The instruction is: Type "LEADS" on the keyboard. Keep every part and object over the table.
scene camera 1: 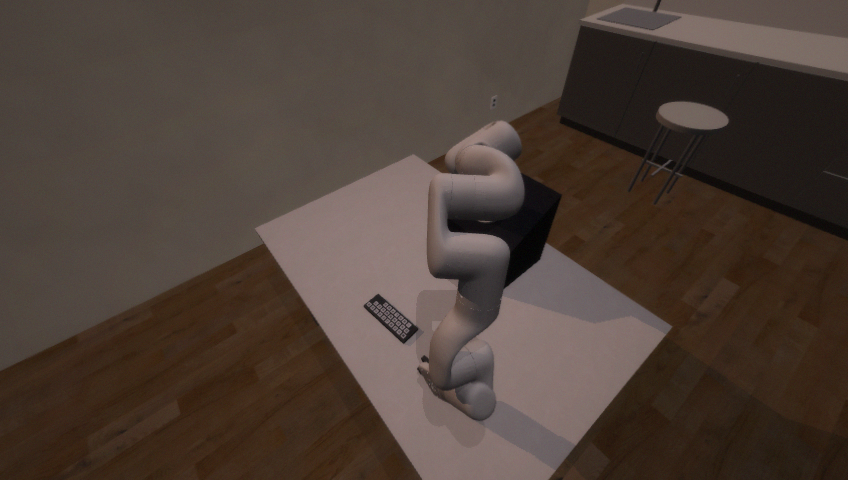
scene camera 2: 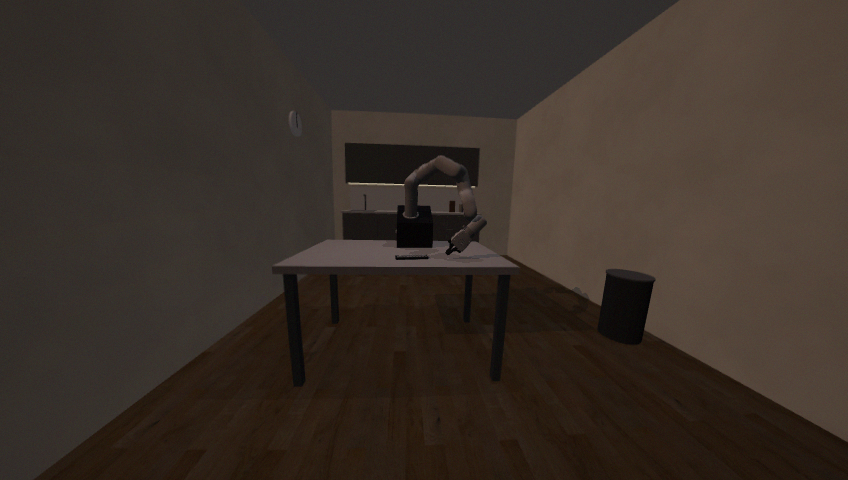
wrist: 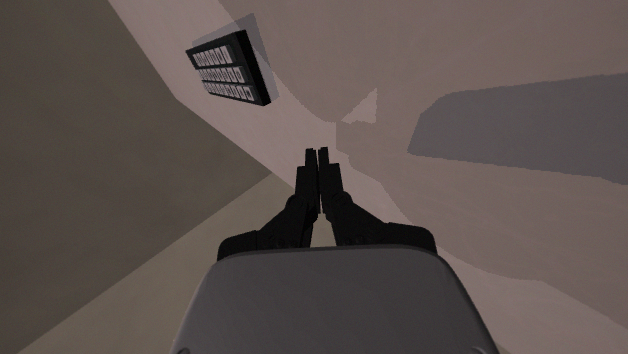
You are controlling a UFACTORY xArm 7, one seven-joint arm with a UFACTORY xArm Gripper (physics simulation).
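Where they show: gripper, fingertip midpoint: (scene camera 1: pixel 422 367) (scene camera 2: pixel 446 254) (wrist: pixel 318 161); arm's base, origin of the base link: (scene camera 2: pixel 410 215).
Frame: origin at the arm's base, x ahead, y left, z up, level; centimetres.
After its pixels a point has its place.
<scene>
A small black keyboard (scene camera 1: pixel 390 318) @(x 42.4, y 10.7, z -22.2 cm) (scene camera 2: pixel 411 257) @(x 45.2, y 10.1, z -22.6 cm) (wrist: pixel 225 70) @(x 40.1, y 14.1, z -22.1 cm) with rows of light keys lies flat on the white table (scene camera 1: pixel 333 237) @(x 48.6, y -35.9, z -23.9 cm) (scene camera 2: pixel 333 252) @(x 39.3, y -43.6, z -23.9 cm), near its long edge. In the wrist view it is at the upper left, and its letters are too small to read. My gripper (scene camera 1: pixel 421 364) @(x 40.6, y 30.6, z -20.3 cm) (scene camera 2: pixel 449 252) @(x 40.6, y 30.6, z -20.3 cm) (wrist: pixel 318 161) @(x 40.6, y 30.6, z -20.3 cm) is shut and empty. It is tilted and hangs over the table beside one short end of the keyboard, apart from it. In scene camera 1 the arm hides part of the gripper.
A black box (scene camera 1: pixel 538 220) @(x -8.1, y 14.7, z 2.2 cm) (scene camera 2: pixel 414 231) @(x 8.9, y 4.8, z -11.5 cm) under the arm's base stands at the table's back. The wall runs along one side of the room. A round stool (scene camera 1: pixel 692 116), a kitchen counter (scene camera 1: pixel 714 89) and a dark bin (scene camera 2: pixel 624 306) stand off the table.
</scene>
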